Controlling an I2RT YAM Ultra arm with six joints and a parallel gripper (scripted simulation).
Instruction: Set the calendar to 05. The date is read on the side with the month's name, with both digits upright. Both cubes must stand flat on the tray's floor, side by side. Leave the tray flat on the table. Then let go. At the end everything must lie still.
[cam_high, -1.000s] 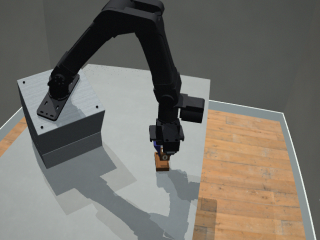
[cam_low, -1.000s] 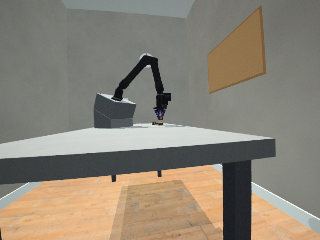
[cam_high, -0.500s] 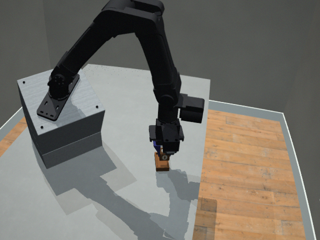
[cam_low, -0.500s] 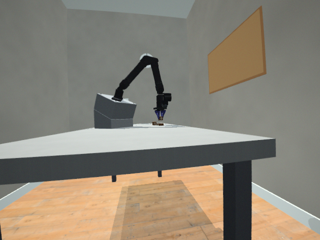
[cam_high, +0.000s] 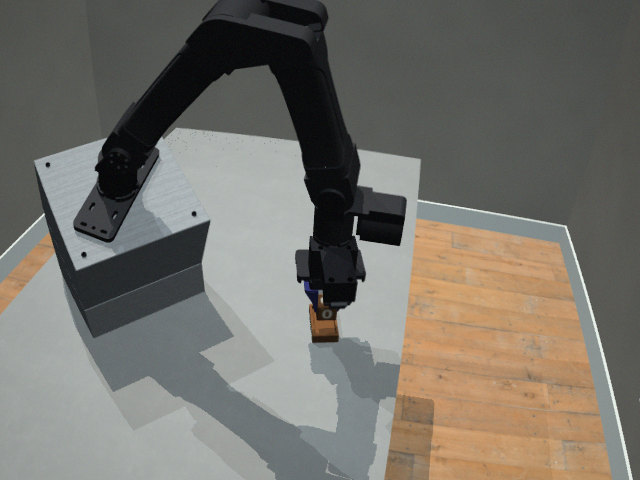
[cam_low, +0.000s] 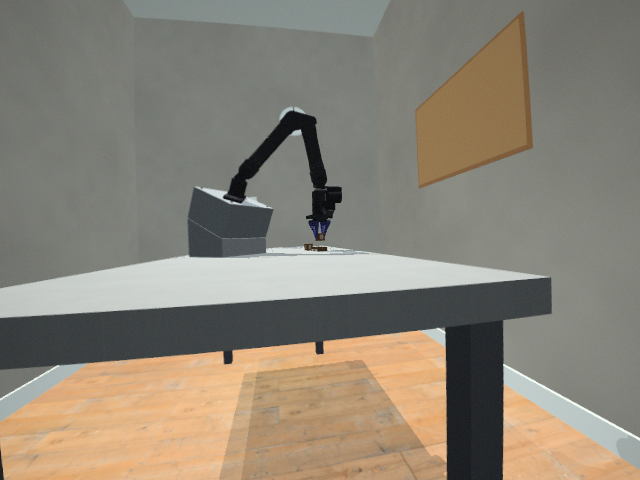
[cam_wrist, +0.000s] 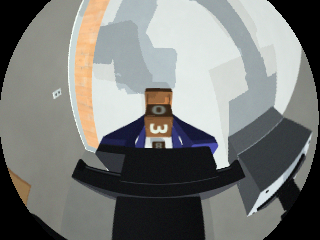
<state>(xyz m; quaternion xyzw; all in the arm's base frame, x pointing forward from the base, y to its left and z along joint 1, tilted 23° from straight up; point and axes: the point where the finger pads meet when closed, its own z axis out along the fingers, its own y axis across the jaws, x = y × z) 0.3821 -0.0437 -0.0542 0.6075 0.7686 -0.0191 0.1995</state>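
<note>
Right now my hand is right at the brown wooden cube. From my hand the other things lie so: brown tray: 5 cm below, 2 cm to the left.
</note>
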